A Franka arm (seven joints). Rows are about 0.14 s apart.
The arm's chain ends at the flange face. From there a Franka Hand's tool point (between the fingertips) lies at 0.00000 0.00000 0.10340 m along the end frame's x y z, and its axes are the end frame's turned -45 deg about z.
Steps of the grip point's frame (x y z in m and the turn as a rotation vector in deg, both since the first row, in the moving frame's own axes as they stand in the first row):
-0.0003, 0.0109, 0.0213, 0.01, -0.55, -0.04
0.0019, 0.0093, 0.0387, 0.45, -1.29, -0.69
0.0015, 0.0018, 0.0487, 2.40, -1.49, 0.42
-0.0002, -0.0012, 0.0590, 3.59, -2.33, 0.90
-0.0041, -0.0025, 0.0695, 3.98, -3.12, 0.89
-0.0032, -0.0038, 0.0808, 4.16, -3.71, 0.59
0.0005, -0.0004, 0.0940, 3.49, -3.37, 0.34
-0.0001, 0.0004, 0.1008, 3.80, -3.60, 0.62
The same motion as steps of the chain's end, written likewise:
0.0082, 0.0072, 0.0213, -0.38, -0.40, -0.04
0.0101, 0.0041, 0.0387, -0.59, -1.23, -0.69
0.0073, 0.0014, 0.0488, 0.64, -2.75, 0.42
0.0065, 0.0010, 0.0593, 0.89, -4.19, 0.90
0.0044, 0.0023, 0.0699, 0.61, -5.02, 0.89
0.0051, 0.0002, 0.0813, 0.32, -5.56, 0.59
0.0088, -0.0005, 0.0944, 0.08, -4.85, 0.34
0.0096, 0.0007, 0.1012, 0.14, -5.23, 0.62

